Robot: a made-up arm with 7 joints.
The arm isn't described. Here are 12 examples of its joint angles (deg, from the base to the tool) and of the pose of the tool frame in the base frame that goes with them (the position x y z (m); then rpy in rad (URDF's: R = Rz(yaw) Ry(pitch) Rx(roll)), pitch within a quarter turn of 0, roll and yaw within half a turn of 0).
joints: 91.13 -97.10 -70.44 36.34 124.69 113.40 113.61
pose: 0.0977 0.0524 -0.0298 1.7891 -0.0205 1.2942
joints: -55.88 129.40 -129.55 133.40 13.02 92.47 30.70
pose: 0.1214 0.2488 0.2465 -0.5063 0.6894 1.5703
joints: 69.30 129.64 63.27 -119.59 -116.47 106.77 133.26
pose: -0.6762 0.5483 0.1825 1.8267 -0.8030 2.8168
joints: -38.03 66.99 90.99 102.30 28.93 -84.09 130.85
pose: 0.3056 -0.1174 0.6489 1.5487 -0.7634 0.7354
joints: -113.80 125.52 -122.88 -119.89 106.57 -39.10 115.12
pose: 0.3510 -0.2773 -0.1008 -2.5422 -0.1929 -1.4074
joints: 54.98 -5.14 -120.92 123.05 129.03 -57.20 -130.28
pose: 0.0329 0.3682 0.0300 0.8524 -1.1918 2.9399
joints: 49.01 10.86 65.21 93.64 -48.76 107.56 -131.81
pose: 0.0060 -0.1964 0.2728 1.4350 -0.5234 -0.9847
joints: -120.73 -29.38 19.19 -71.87 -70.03 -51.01 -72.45
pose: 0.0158 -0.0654 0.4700 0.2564 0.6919 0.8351
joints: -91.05 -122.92 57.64 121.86 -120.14 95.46 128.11
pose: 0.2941 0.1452 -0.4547 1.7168 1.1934 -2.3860
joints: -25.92 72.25 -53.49 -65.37 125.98 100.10 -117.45
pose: 0.5446 0.4013 0.2052 -1.1894 -1.1021 -2.1125
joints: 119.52 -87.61 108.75 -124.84 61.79 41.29 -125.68
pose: -0.4529 0.1137 -0.5728 1.9224 -0.5483 -2.5400
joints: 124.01 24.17 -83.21 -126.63 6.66 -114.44 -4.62
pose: -0.2830 -0.3750 0.2134 0.0296 0.9215 -0.6322
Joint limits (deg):
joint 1: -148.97..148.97
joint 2: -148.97..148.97
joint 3: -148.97..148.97
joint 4: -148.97..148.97
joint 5: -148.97..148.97
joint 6: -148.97..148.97
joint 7: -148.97..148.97
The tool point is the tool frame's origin. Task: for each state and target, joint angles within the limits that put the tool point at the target. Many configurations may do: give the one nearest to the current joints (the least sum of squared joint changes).
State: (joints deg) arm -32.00 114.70 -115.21 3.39 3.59 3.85 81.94
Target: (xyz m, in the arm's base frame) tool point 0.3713 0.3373 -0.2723
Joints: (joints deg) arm -33.41 92.31 -93.56 2.63 1.27 17.94 80.76
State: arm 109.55 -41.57 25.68 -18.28 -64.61 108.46 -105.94
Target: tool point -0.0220 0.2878 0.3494
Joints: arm 122.56 -0.30 2.80 -26.87 -62.73 102.56 -107.45
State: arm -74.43 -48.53 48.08 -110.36 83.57 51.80 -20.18
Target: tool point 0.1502 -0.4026 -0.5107
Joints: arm -105.24 -94.74 73.49 -106.55 89.37 44.17 -19.41
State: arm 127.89 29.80 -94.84 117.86 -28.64 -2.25 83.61
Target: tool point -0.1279 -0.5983 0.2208
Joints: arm 148.97 24.52 -83.40 134.27 -54.48 10.38 79.91
